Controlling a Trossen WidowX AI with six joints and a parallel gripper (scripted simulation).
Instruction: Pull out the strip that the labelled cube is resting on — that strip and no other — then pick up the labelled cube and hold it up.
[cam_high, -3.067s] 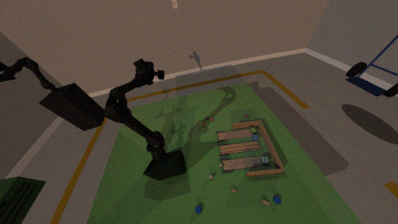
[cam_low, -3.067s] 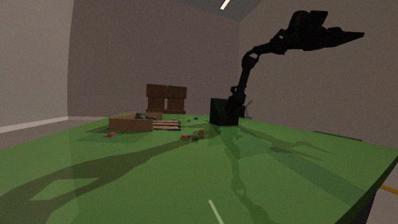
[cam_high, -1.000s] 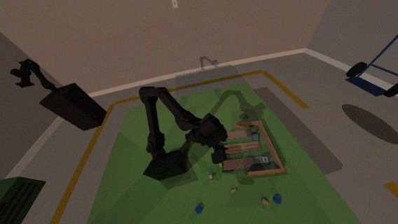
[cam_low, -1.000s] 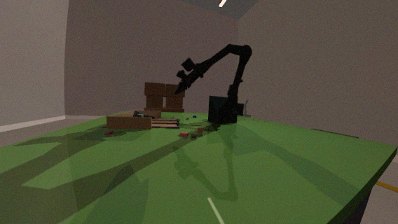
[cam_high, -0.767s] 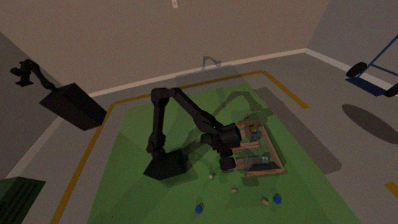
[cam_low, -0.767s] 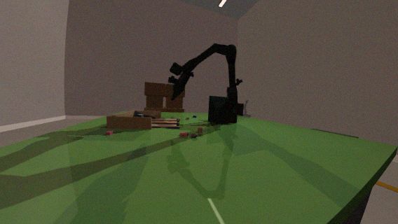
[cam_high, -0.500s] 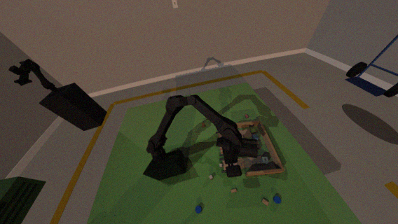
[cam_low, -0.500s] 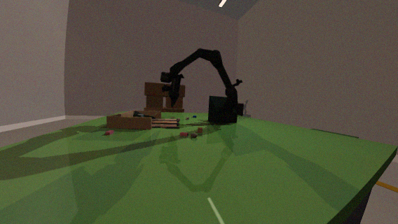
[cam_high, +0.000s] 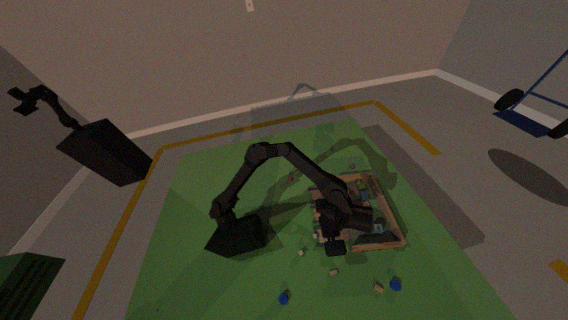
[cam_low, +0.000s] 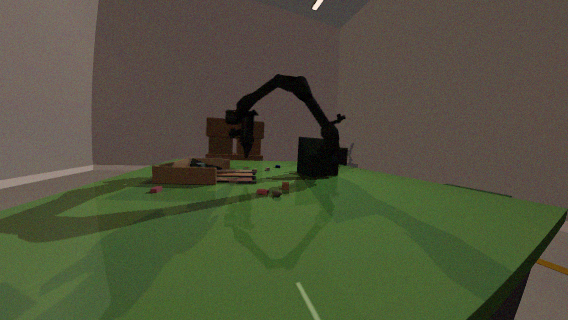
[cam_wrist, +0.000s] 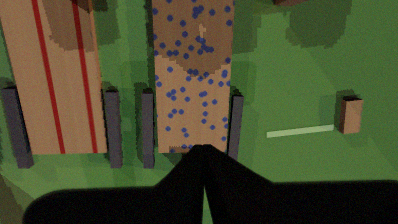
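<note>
Right now the labelled cube is 20 cm ahead of my gripper tip, 5 cm to the right of it and 4 cm below it.
</note>
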